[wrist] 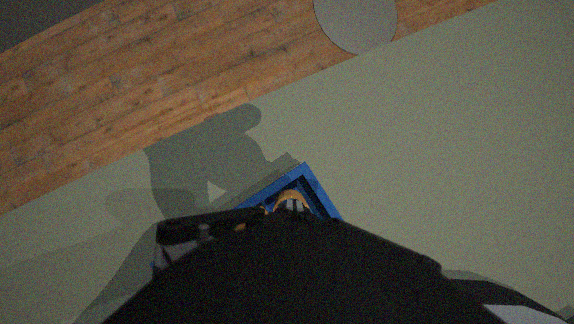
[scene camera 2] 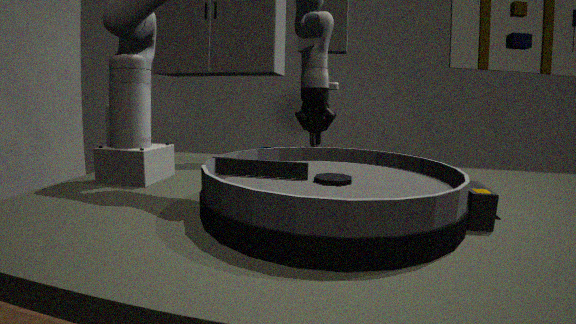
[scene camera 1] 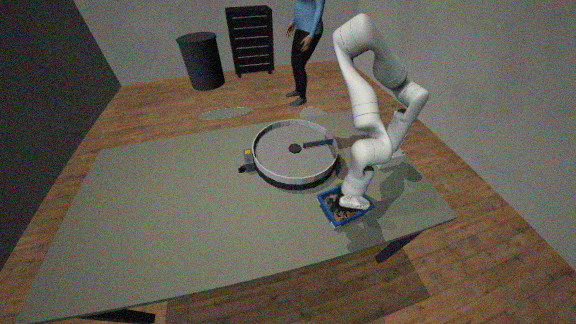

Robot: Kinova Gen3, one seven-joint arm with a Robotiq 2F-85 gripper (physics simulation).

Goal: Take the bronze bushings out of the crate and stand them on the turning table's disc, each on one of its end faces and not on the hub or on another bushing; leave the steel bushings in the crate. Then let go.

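Places are measured from the arm's base along level axes (x left, y back, z up), in metres.
Pixels of known places: gripper, fingertip midpoint: point(wrist: 292, 210) point(scene camera 2: 315, 146) point(scene camera 1: 340, 213); arm's base at its link origin: point(scene camera 2: 130, 146).
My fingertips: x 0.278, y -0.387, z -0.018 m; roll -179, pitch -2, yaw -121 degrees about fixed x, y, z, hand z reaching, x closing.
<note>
For each thing: its top centre in the pictures, then the offset to it from my fingertips. "*": a spot on its surface instead.
- blue crate at its top centre: point(wrist: 267, 275) point(scene camera 1: 345, 200) dz -0.008, dx -0.053, dy +0.050 m
- bronze bushing at its top centre: point(wrist: 291, 213) dz -0.015, dx -0.007, dy +0.004 m
- More bronze at a spot on its surface: point(scene camera 1: 342, 217) * dz -0.016, dx +0.010, dy +0.008 m
- turning table's disc at its top centre: point(scene camera 2: 333, 176) point(scene camera 1: 294, 147) dz +0.003, dx -0.391, dy -0.075 m
- dark bar at a spot on its surface: point(scene camera 2: 261, 168) point(scene camera 1: 317, 142) * dz +0.010, dx -0.396, dy +0.045 m
- dark box with a yellow label, surface spot: point(scene camera 2: 482, 203) * dz -0.014, dx -0.439, dy -0.306 m
My gripper point(scene camera 1: 336, 202) point(scene camera 2: 314, 141) point(wrist: 292, 210) points straight down into the blue crate point(scene camera 1: 324, 205) point(wrist: 316, 189) at the table's near right. Its fingers are shut tight, and I see nothing between them. A bronze bushing point(wrist: 289, 196) lies in the crate's corner, just beyond the fingertips. More bronze point(scene camera 1: 342, 217) shows in the crate under the wrist; the arm hides the rest of the contents. The turning table's disc point(scene camera 1: 281, 161) point(scene camera 2: 382, 183) is bare, with only its dark hub point(scene camera 1: 294, 148) point(scene camera 2: 332, 179) and a dark bar point(scene camera 1: 317, 143) point(scene camera 2: 261, 168) on it.
A raised grey rim point(scene camera 1: 296, 177) point(scene camera 2: 322, 209) runs round the disc. A dark box with a yellow label point(scene camera 1: 247, 156) point(scene camera 2: 482, 203) sits at its side. The arm's base point(scene camera 2: 134, 162) stands behind the crate. A person point(scene camera 1: 304, 48), a bin point(scene camera 1: 200, 60) and a drawer cabinet point(scene camera 1: 249, 38) stand beyond the table.
</note>
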